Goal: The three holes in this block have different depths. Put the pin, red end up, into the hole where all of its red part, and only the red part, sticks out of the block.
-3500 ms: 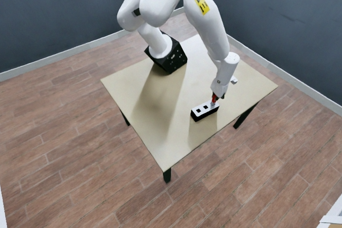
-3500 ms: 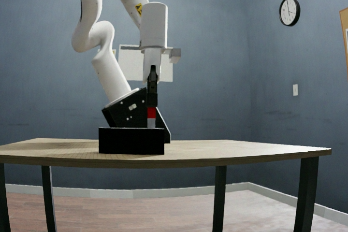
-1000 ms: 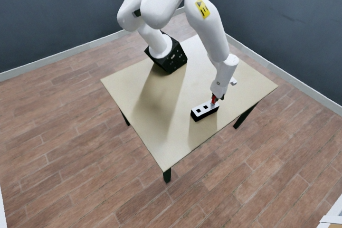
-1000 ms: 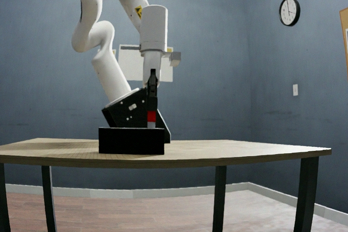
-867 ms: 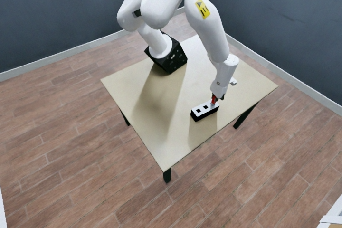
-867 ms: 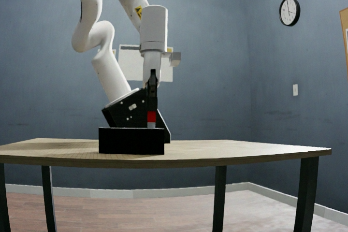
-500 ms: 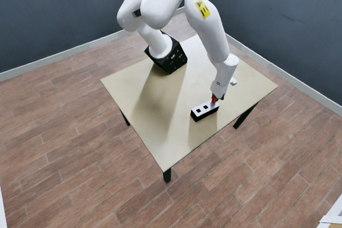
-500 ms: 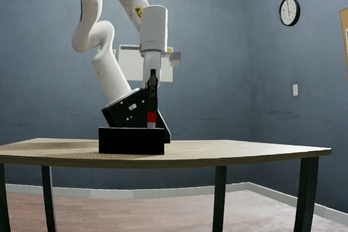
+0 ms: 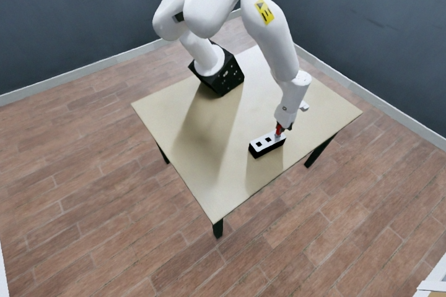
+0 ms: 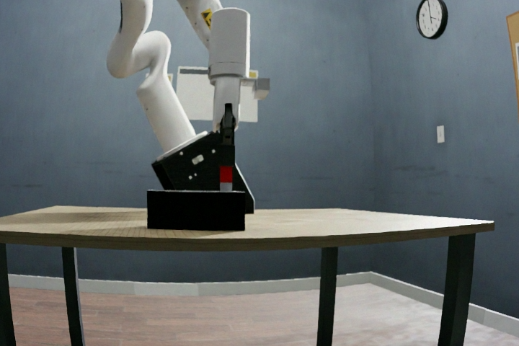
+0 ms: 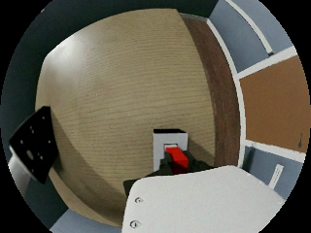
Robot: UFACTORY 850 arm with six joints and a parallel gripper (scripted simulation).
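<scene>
The pin lies 2 cm below my hand. Round my hand: black block 10 cm below, 6 cm to the right, 2 cm behind.
</scene>
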